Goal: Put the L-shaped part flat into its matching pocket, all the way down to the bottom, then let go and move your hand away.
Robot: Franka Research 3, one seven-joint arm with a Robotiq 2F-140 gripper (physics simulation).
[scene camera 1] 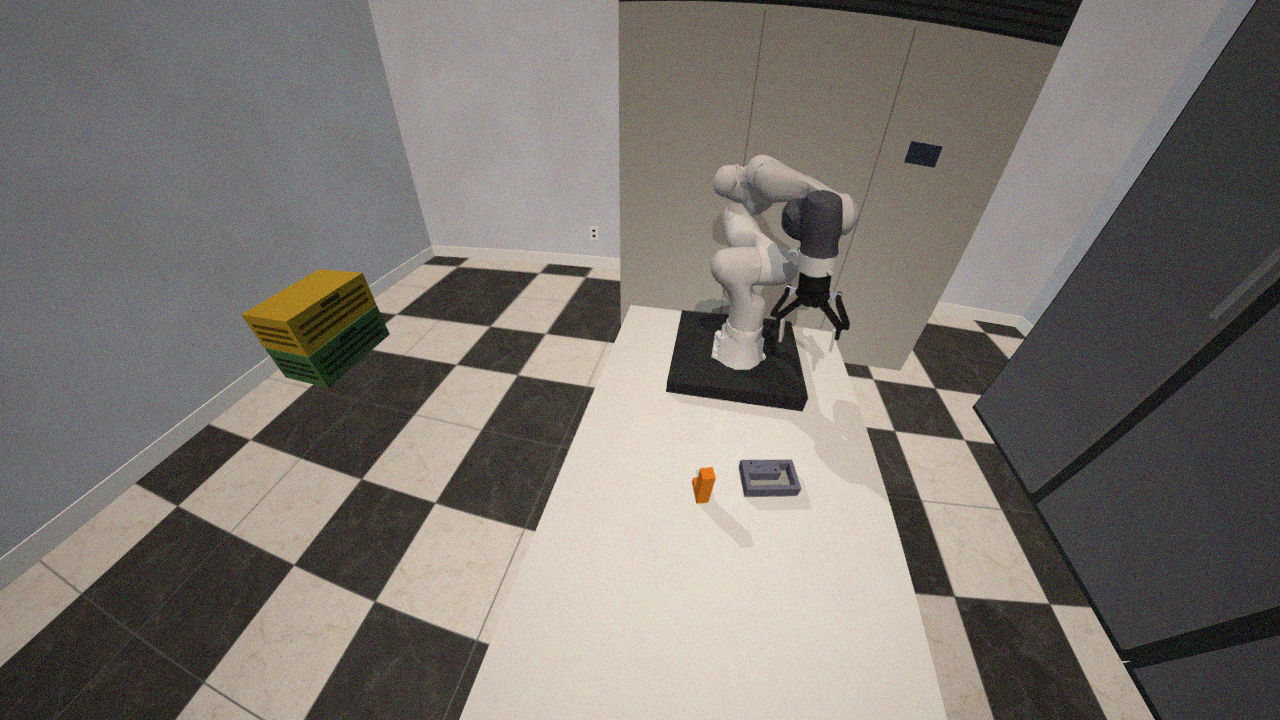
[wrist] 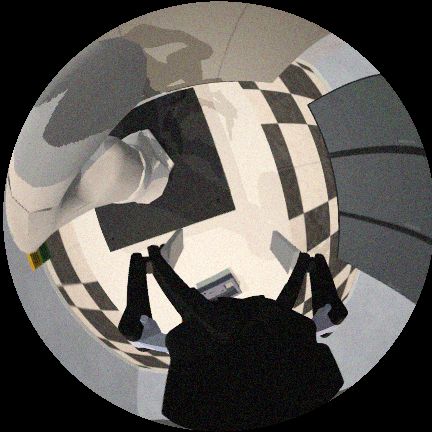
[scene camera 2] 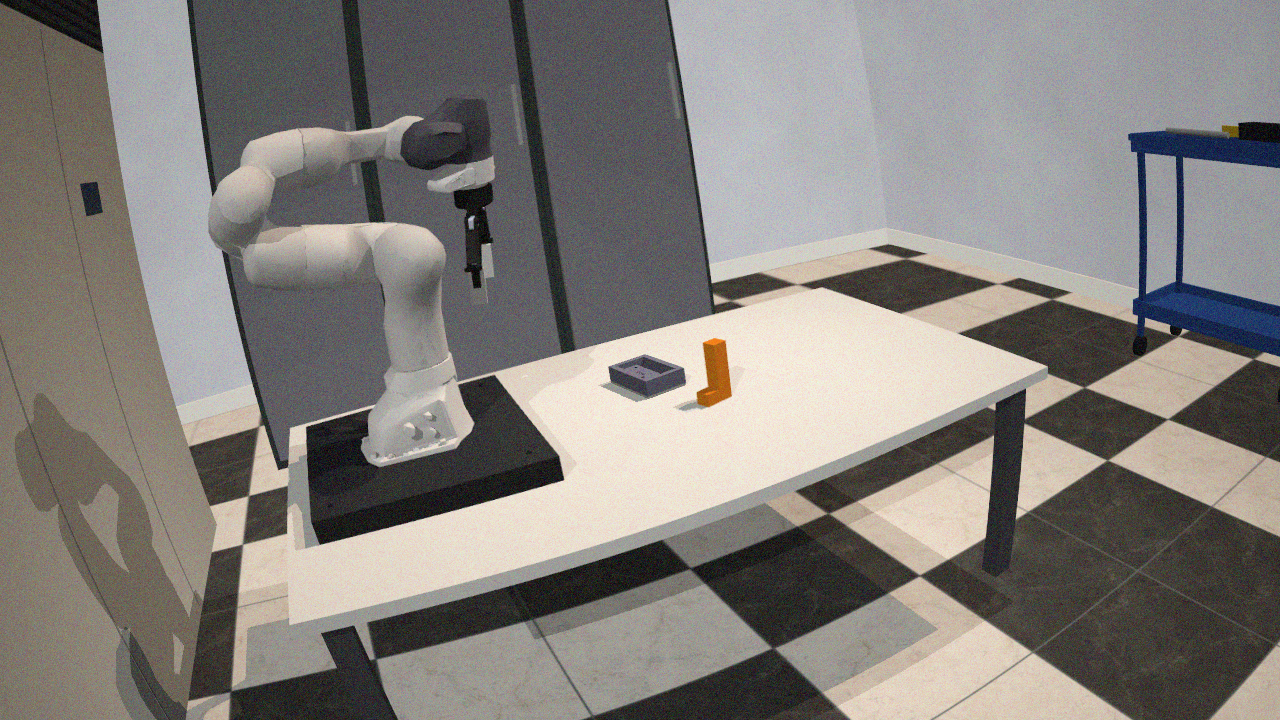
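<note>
The orange L-shaped part stands upright on the table, its long leg pointing up and its short foot on the table top. The grey block with the pocket lies beside it, apart from it. The pocket is open at the top. In the wrist view part of the grey block shows beyond the gripper body; the orange part does not show there. My gripper is open and empty, pointing down, high above the table and nearer the arm's base than the block and the part.
The white table carries the arm's black base plate. A grey cabinet stands beyond one long side. Yellow and green crates and a blue cart stand away from the table.
</note>
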